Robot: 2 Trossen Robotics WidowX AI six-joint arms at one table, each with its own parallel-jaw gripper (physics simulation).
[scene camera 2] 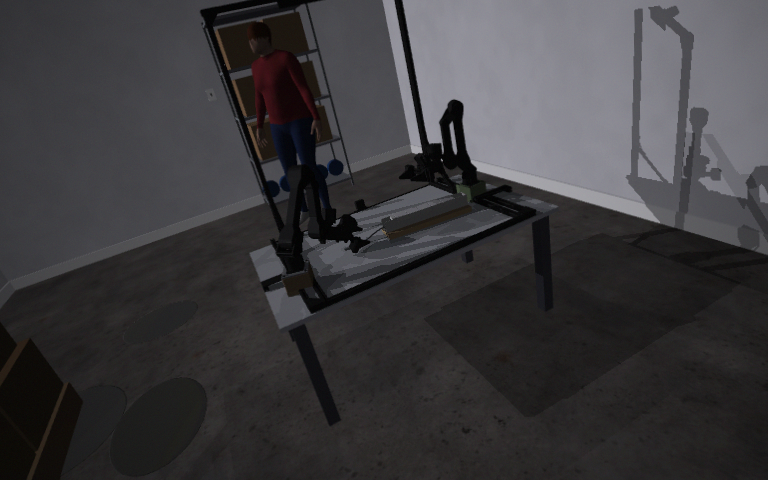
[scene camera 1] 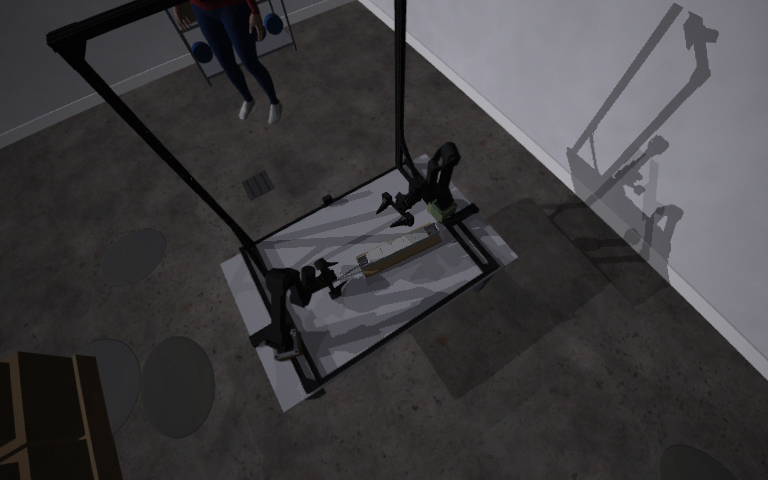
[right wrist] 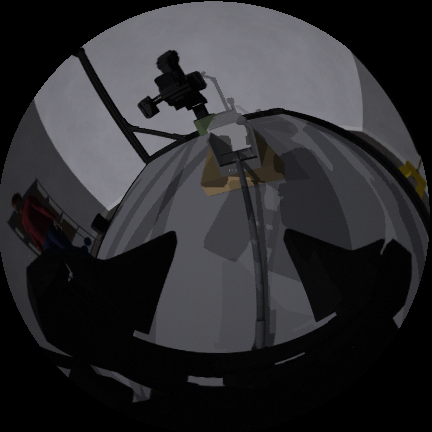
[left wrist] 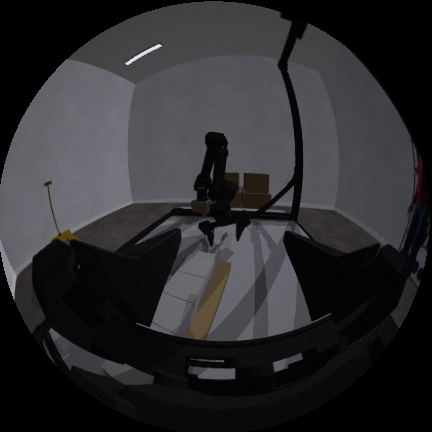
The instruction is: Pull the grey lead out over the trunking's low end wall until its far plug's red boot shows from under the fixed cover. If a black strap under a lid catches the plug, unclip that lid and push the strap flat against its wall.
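Places are measured from the left arm's base along level axes (x back, y right, z up), in metres.
Pixels of known places: left gripper, fingertip midpoint: [scene camera 2: 404, 179] [scene camera 1: 383, 220] [right wrist: 166, 87] [left wrist: 234, 235]; right gripper, fingertip midpoint: [scene camera 2: 366, 235] [scene camera 1: 342, 271] [right wrist: 232, 235] [left wrist: 223, 243]; left arm's base, origin of the base link: [scene camera 2: 470, 182] [scene camera 1: 442, 203] [right wrist: 202, 116]; right arm's base, origin of the base link: [scene camera 2: 295, 268] [scene camera 1: 284, 344] [left wrist: 202, 199].
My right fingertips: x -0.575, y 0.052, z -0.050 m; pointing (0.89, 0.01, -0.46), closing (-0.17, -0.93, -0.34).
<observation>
Ahead of a thing's pixels: the offset from my right fingertips to its top centre. "spot": to the spot under its first point. Level surfaces: height alone.
The long grey trunking [scene camera 1: 399, 244] [scene camera 2: 427, 213] [left wrist: 192, 274] [right wrist: 223, 143] lies on a wooden base. Several pale lids cover it and look flat; the black straps and the far plug are hidden. A tiny red spot @(spot: dy -0.111, dx +0.437, dz +0.008 m) [scene camera 1: 429, 232] shows at its right end in scene camera 1; I cannot tell what it is. The grey lead @(spot: dy -0.014, dx -0.015, dz -0.009 m) [right wrist: 256, 250] [scene camera 2: 373, 230] runs out over the low end wall towards the right arm. My right gripper [scene camera 1: 340, 273] [right wrist: 232, 235] is open, its fingers on either side of the lead's line, not gripping it. My left gripper [scene camera 1: 385, 219] is open, behind the trunking's right part.
A black frame @(spot: dy -0.368, dx +0.058, dz -0.006 m) [scene camera 1: 404, 326] [scene camera 2: 421, 264] runs round the white table @(dz -0.025 m) [scene camera 1: 277, 390]. A green block [scene camera 1: 441, 209] [scene camera 2: 470, 190] sits under the left arm's base, close to the trunking's right end. A brown block [scene camera 2: 297, 283] is at the right arm's base. A person [scene camera 2: 280, 84] stands behind the table.
</observation>
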